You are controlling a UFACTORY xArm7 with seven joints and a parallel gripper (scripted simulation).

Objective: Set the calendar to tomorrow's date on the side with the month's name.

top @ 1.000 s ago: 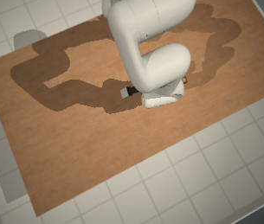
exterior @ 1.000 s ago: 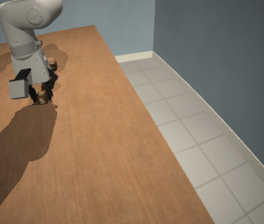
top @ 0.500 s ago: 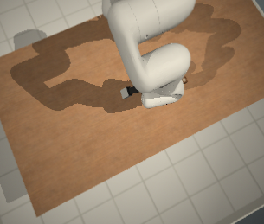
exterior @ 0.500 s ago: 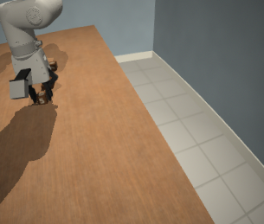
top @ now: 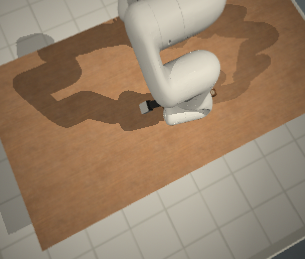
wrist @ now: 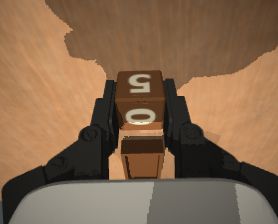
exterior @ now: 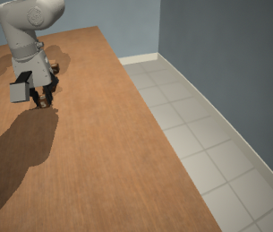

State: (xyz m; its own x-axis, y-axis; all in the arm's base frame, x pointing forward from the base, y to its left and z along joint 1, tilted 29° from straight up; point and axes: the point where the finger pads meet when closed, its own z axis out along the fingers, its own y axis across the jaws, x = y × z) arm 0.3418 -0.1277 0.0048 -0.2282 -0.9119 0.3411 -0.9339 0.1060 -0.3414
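Now: the brown wooden tray 110 mm to the left of my hand, 30 mm ahead of it and 20 mm below it. Also, from my hand: brown wooden cube (10 mm below).
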